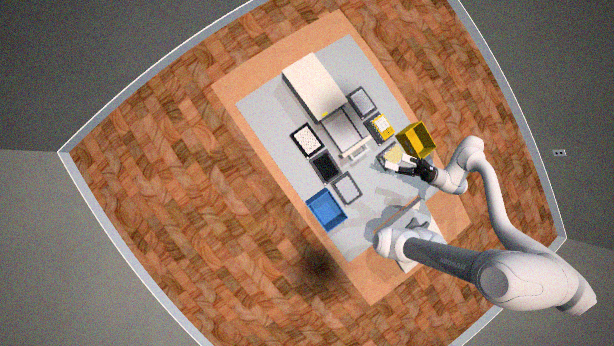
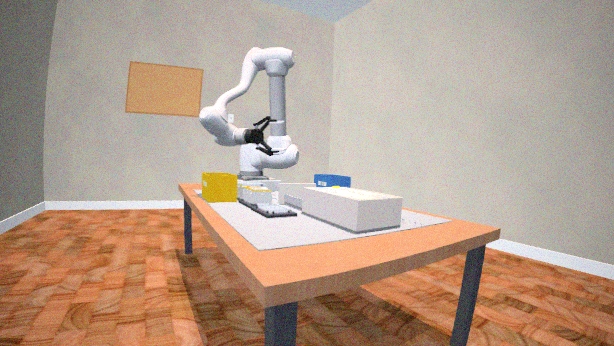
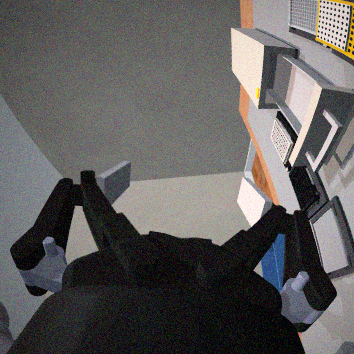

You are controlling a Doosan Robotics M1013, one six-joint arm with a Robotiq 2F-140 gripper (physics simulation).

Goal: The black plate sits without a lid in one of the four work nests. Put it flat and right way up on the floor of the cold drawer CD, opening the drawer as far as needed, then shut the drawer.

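Frame: origin at the arm's base, x ahead, y left, z up, level; millimetres.
Seen in the pictures: gripper, fingertip midpoint: (image 1: 393, 160) (image 2: 283, 136) (image 3: 184, 181); arm's base, origin of the base link: (image 2: 251, 178).
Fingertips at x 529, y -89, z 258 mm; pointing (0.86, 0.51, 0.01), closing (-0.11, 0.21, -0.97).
Observation:
Offsets run from my fingertips to a thing's top centre. "spot": to the spot under its first point.
The black plate @(dx +134, dy +202, dz -289 mm) (image 1: 326, 167) (image 3: 303, 186) sits without a lid in a dark work nest, between a nest with a white plate and a pale-floored nest. The drawer @(spot: dx +219, dy +3, dz -298 mm) (image 1: 342, 131) (image 3: 301, 97) stands pulled out of the white cabinet @(dx +493, dy -27, dz -210 mm) (image 1: 314, 84) (image 2: 350, 209) (image 3: 247, 62); its pale floor shows no plate. I cannot read a CD label. A yellow mark is on the cabinet top. My gripper (image 1: 401, 163) (image 2: 274, 136) (image 3: 184, 181) is open and empty, high above the table and pointing sideways. From above, it appears over the yellow-topped box, on the drawer's handle side.
A blue bin @(dx -28, dy +355, dz -196 mm) (image 1: 326, 209) (image 2: 332, 180) (image 3: 273, 265) stands beyond the pale-floored nest @(spot: dx -30, dy +195, dz -296 mm) (image 1: 346, 188) (image 3: 332, 238). A yellow bin @(dx -103, dy -290, dz -196 mm) (image 1: 416, 140) (image 2: 219, 187) stands at the opposite table edge. Near it are a yellow-and-white box @(dx +91, dy -180, dz -239 mm) (image 1: 382, 126) (image 3: 335, 22), a yellow-topped box @(dx -73, dy -129, dz -238 mm) (image 1: 393, 153) and a grey nest @(spot: dx +274, dy -200, dz -300 mm) (image 1: 361, 101).

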